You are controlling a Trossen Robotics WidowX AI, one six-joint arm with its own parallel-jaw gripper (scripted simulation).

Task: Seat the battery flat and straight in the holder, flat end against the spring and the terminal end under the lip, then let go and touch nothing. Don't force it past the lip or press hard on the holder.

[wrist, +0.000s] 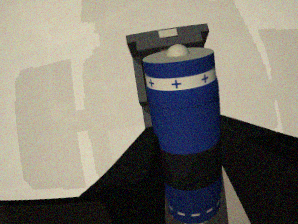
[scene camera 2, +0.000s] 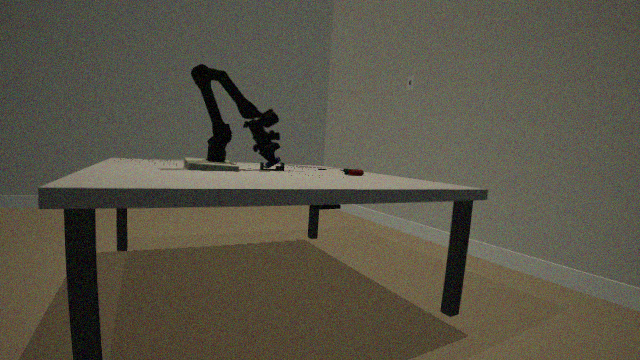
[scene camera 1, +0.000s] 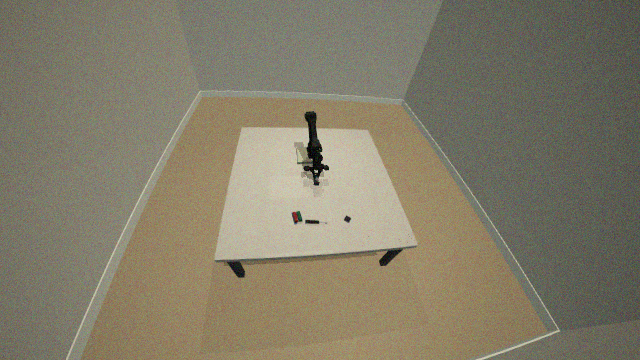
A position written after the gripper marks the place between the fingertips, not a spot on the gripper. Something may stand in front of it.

In view: the gripper (wrist: 184, 131) and a battery (wrist: 184, 96).
